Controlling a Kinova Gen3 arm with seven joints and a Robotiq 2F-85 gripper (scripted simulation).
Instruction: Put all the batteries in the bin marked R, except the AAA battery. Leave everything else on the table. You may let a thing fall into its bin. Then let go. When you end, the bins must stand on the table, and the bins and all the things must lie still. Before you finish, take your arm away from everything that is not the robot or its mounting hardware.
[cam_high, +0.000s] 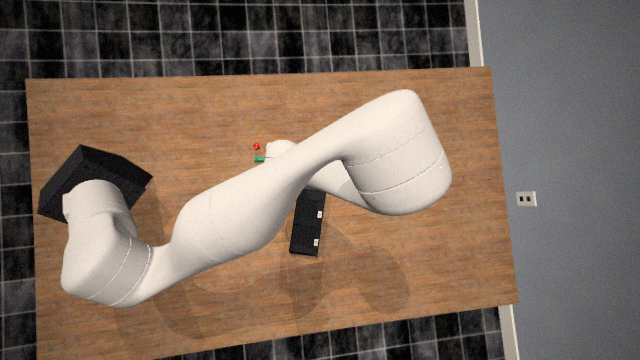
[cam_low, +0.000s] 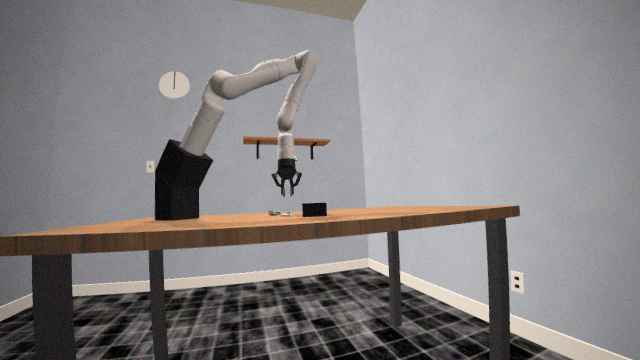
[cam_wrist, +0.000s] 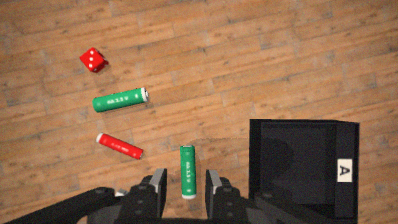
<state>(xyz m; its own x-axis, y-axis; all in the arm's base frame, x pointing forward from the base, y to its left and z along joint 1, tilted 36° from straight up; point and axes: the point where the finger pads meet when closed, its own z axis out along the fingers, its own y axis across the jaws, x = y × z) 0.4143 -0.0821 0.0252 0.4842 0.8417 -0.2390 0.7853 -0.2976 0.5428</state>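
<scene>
My gripper is now 130 mm to the left of the black bin, 80 mm above it and 50 mm short of it. The rest, counted from my hand: tiny white thing (90 mm below, 70 mm behind, 10 mm to the right); then red battery (90 mm below, 50 mm behind, 40 mm to the left); then flat white item (100 mm to the right, 90 mm below, 60 mm behind).
</scene>
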